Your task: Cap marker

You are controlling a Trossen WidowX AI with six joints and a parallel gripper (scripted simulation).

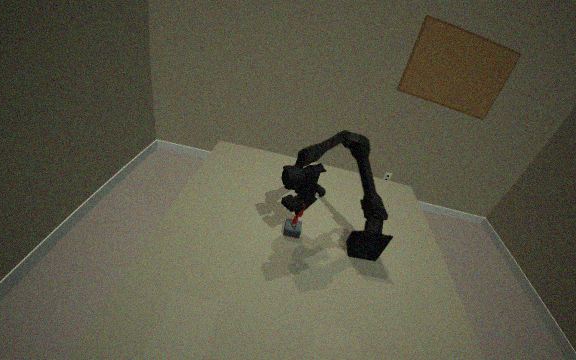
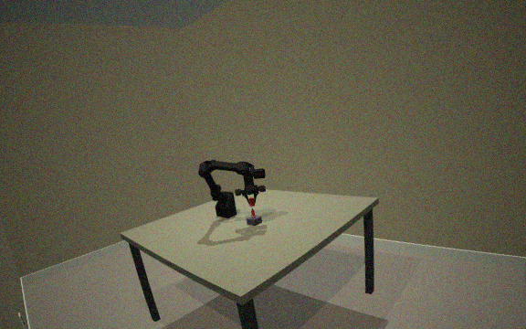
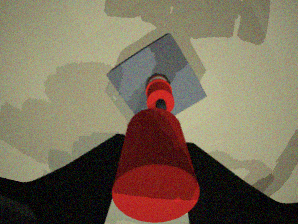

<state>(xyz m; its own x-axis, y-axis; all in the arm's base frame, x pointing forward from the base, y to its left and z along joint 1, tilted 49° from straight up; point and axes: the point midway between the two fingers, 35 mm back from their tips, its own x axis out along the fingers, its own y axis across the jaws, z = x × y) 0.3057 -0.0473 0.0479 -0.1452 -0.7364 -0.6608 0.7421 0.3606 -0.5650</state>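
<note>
My gripper tip is 50 mm above the red marker and 10 mm to the left of it. From my gripper tip the other things lie so: holder block: 110 mm below, 10 mm to the right; red cap: 10 mm above.
</note>
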